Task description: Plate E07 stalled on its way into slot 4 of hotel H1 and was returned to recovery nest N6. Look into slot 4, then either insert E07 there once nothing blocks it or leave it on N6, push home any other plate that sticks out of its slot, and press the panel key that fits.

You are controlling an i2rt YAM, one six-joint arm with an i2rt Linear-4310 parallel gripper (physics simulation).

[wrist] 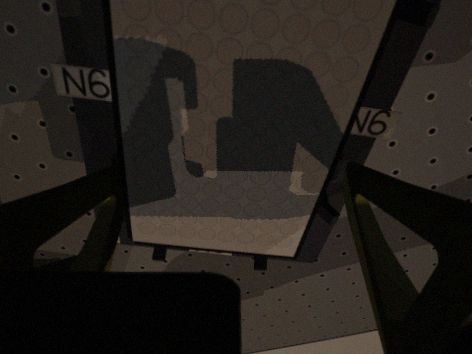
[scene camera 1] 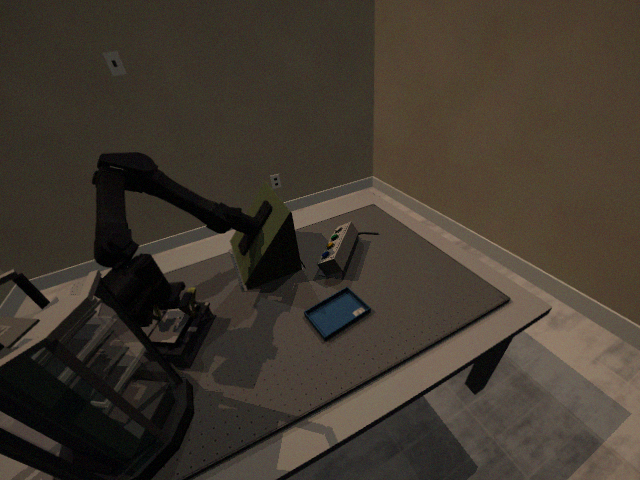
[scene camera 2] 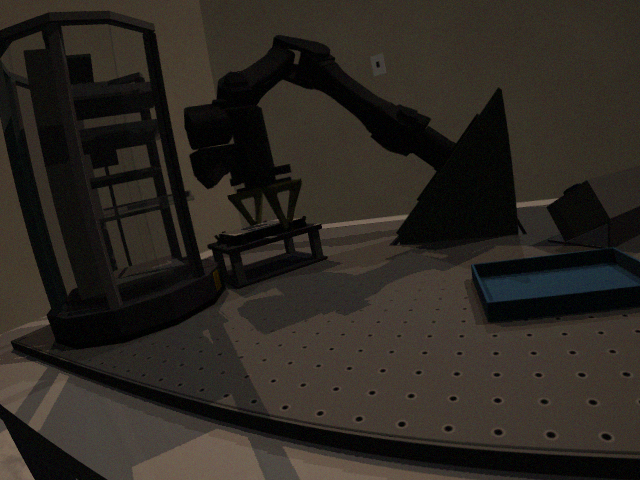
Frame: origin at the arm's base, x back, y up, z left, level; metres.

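Seen in the pictures: gripper, between the fingertips: (wrist: 235, 175) (scene camera 1: 177, 317) (scene camera 2: 271, 228); arm's base, origin of its link: (scene camera 1: 255, 228) (scene camera 2: 451, 160).
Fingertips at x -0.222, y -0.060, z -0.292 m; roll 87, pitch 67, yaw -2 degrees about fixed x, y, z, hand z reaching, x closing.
Pixels of each thing's middle, then the offset from my fingertips to it. "*": a spot on its surface instead. Level surfaces: height alone.
- Plate E07, middle of its body: (wrist: 231, 133) (scene camera 2: 261, 230) (scene camera 1: 174, 323) dx -0.021, dy +0.003, dz -0.007 m
- recovery nest N6, middle of its body: (wrist: 230, 100) (scene camera 2: 265, 247) (scene camera 1: 178, 330) dx -0.022, dy -0.027, dz -0.007 m
- Hotel H1, a spot on its surface: (scene camera 2: 139, 316) * dx -0.275, dy -0.040, dz -0.018 m
- thin clear plate, a spot on its surface: (scene camera 2: 186, 196) * dx -0.143, dy +0.082, dz -0.034 m
- key panel, middle of its body: (scene camera 2: 616, 198) (scene camera 1: 339, 247) dx +0.062, dy -0.023, dz +0.533 m
- blue tray, middle of its body: (scene camera 2: 560, 280) (scene camera 1: 337, 311) dx -0.156, dy -0.056, dz +0.404 m
- perforated board, height of its surface: dy -0.064 m
Plate E07 (scene camera 1: 166, 334) (scene camera 2: 241, 233) (wrist: 250, 232), a shallow rectangular plate with round wells, lies on recovery nest N6 (scene camera 1: 199, 336) (scene camera 2: 236, 266) (wrist: 89, 135). My gripper (scene camera 1: 174, 310) (scene camera 2: 270, 224) (wrist: 235, 175) is open, its yellowish fingers down on either side of the plate. A gap shows beside the right finger in the wrist view. Hotel H1 (scene camera 1: 181, 408) (scene camera 2: 139, 316) stands beside the nest. In scene camera 2, a thin clear plate (scene camera 2: 186, 196) sticks out past its front post. Slot numbers are unreadable, so slot 4 cannot be identified. The key panel (scene camera 1: 345, 258) (scene camera 2: 615, 206) has blue, yellow, green and dark keys.
A blue tray (scene camera 1: 336, 313) (scene camera 2: 558, 285) lies on the perforated board (scene camera 1: 413, 310) (scene camera 2: 361, 372). A green-faced wedge (scene camera 1: 281, 258) (scene camera 2: 475, 196) carries the arm's base, between the nest and the panel. The hotel's frame stands close to the wrist.
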